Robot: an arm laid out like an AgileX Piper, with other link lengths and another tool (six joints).
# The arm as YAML. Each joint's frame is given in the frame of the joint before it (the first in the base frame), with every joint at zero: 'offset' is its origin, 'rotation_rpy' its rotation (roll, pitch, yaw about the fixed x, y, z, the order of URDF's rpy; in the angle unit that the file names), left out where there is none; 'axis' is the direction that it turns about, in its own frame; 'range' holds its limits. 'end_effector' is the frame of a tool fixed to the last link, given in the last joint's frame.
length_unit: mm
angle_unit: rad
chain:
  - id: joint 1
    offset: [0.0, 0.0, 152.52]
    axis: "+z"
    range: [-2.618, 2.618]
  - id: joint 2
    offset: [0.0, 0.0, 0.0]
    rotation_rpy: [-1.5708, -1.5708, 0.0]
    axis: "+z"
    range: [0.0, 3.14]
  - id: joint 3
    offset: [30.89, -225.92, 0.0]
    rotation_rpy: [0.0, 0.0, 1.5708]
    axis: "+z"
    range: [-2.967, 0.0]
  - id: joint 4
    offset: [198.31, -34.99, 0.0]
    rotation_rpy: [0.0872, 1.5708, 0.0]
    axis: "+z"
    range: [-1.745, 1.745]
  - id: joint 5
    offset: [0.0, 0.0, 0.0]
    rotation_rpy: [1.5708, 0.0, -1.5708]
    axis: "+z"
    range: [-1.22, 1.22]
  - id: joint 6
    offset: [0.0, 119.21, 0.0]
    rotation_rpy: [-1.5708, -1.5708, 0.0]
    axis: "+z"
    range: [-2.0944, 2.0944]
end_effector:
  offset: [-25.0, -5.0, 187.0]
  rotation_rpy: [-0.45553, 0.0, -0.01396]
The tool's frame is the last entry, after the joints.
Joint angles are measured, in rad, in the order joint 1, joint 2, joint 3, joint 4, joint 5, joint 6. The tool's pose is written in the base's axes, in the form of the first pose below.
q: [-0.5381, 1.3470, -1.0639, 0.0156, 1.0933, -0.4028]
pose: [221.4 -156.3 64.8], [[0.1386 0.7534 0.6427], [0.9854 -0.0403 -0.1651], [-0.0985 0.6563 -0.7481]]
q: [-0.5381, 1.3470, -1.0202, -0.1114, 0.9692, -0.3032]
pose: [222.7 -194.7 68.0], [[0.2021 0.7348 0.6475], [0.9561 -0.0050 -0.2929], [-0.2120 0.6783 -0.7036]]
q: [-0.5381, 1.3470, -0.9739, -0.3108, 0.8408, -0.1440]
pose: [220.5 -241.4 80.9], [[0.2715 0.7172 0.6418], [0.8955 0.0559 -0.4414], [-0.3525 0.6946 -0.6271]]
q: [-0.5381, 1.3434, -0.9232, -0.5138, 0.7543, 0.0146]
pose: [214.2 -275.4 94.7], [[0.3090 0.7130 0.6294], [0.8301 0.1209 -0.5444], [-0.4643 0.6906 -0.5545]]
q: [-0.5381, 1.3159, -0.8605, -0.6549, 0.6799, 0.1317]
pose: [213.4 -290.7 105.8], [[0.3268 0.6927 0.6429], [0.7870 0.1772 -0.5910], [-0.5233 0.6991 -0.4872]]
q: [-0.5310, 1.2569, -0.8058, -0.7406, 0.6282, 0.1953]
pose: [216.6 -294.3 121.1], [[0.3323 0.6575 0.6763], [0.7609 0.2368 -0.6041], [-0.5573 0.7153 -0.4216]]
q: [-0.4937, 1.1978, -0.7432, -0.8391, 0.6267, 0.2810]
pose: [213.0 -291.5 129.7], [[0.3261 0.6465 0.6897], [0.7369 0.2831 -0.6138], [-0.5921 0.7084 -0.3841]]
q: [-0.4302, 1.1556, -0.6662, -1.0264, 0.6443, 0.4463]
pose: [209.6 -292.4 139.7], [[0.3115 0.6443 0.6984], [0.6898 0.3522 -0.6326], [-0.6536 0.6788 -0.3347]]
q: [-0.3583, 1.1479, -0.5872, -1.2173, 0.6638, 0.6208]
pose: [213.6 -290.1 142.5], [[0.2776 0.6393 0.7171], [0.6497 0.4249 -0.6304], [-0.7077 0.6409 -0.2974]]
